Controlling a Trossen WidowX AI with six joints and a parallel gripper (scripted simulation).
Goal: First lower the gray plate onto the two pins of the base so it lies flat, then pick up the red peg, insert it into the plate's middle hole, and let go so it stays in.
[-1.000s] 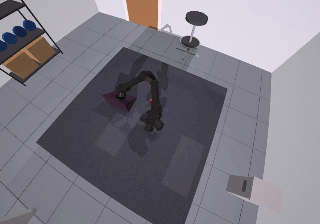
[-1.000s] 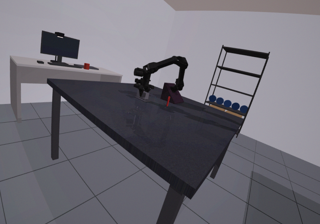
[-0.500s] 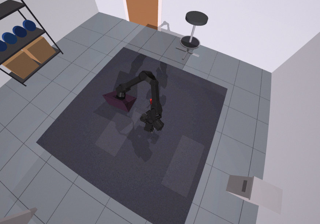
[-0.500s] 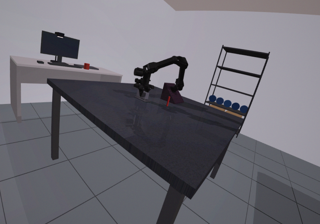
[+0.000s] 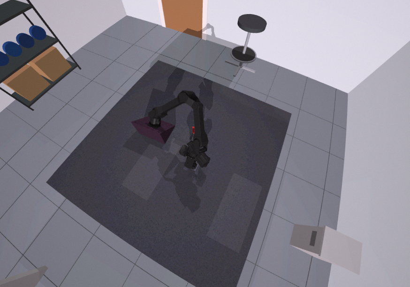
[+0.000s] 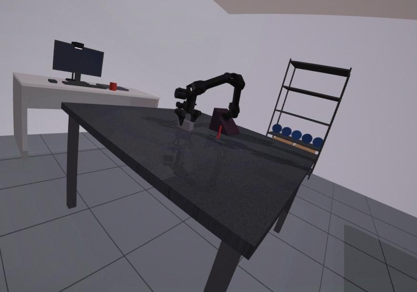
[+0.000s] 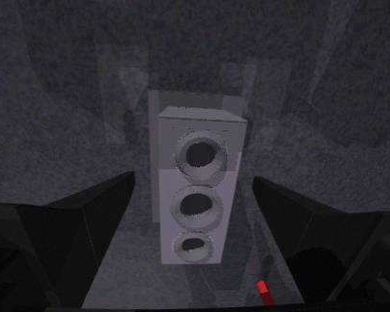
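The gray plate is 2 cm above my gripper tip. Also, from my gripper tip: flat base: 2 cm below; red peg: 19 cm to the left, 9 cm behind, 1 cm above.
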